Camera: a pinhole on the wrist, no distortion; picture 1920 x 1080 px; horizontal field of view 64.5 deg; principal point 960.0 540.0 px. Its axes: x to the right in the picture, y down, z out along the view. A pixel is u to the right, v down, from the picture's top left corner.
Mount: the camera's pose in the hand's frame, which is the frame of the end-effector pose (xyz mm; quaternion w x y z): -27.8 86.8 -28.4 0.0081 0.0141 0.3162 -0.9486
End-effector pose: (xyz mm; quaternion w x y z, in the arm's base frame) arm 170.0 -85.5 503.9 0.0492 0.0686 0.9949 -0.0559
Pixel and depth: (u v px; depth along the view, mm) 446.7 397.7 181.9
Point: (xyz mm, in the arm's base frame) 151.7 -105.1 373.9
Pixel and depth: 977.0 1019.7 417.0
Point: 190.0 -381.6 312.4
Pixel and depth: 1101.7 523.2 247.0
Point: 232.3 -171.4 347.9
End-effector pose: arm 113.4 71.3 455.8 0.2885 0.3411 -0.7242 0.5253
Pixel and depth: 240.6 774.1 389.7
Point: 163.1 -241.4 609.8
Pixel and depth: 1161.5 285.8 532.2
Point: 283.0 -371.5 334.0
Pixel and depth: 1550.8 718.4 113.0
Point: 148.1 36.7 379.1
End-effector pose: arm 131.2 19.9 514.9 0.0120 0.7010 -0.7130 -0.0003
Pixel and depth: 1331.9 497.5 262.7
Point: 195.0 113.6 328.2
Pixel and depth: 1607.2 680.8 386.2
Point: 304.7 212.2 254.9
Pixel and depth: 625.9 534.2 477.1
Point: 321.1 -55.9 155.2
